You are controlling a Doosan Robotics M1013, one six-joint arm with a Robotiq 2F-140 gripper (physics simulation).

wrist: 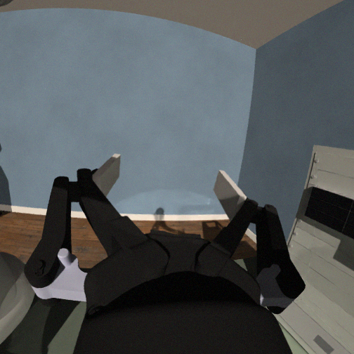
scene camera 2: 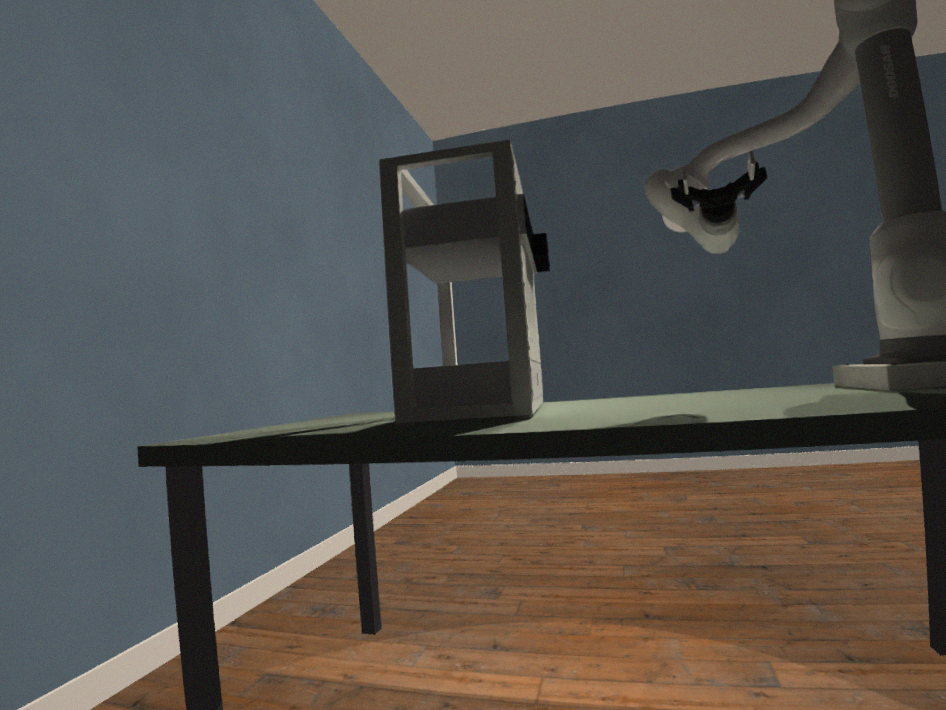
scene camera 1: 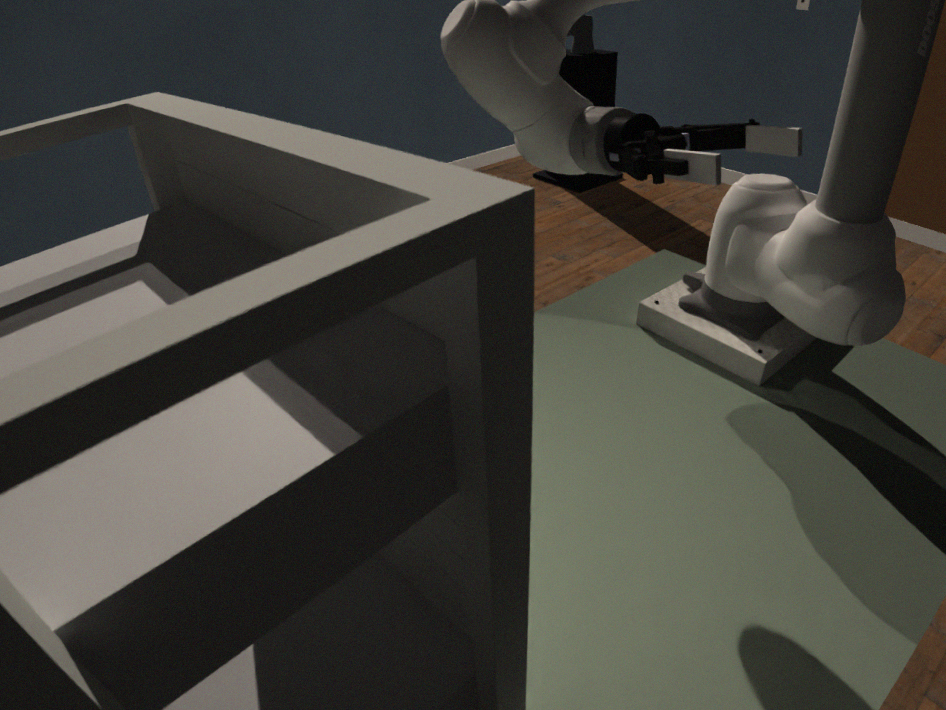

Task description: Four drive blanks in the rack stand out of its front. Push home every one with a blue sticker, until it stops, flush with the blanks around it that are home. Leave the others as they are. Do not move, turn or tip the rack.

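Observation:
The rack (scene camera 1: 305,146) (scene camera 2: 521,343) (wrist: 332,167) is a pale grey upright frame. Scene camera 1 sees its open back and side, and its front shows in part at the right of the wrist view. Black blanks (scene camera 2: 541,252) (wrist: 327,209) stand out of its front in the upper part. They stand close together; how many cannot be told. No blue sticker can be made out, and the rest of the front is cut off or hidden. My gripper (scene camera 1: 733,153) (scene camera 2: 719,176) (wrist: 168,172) is open and empty, in the air in front of the rack and well apart from it.
The rack stands on a table with a green top (scene camera 1: 649,489) (scene camera 2: 618,411). The arm's base plate (scene camera 1: 703,336) (scene camera 2: 863,376) is bolted on it, across from the rack's front. Blue walls and a wooden floor (scene camera 2: 611,550) lie beyond. A black stand (scene camera 1: 599,76) is in the background.

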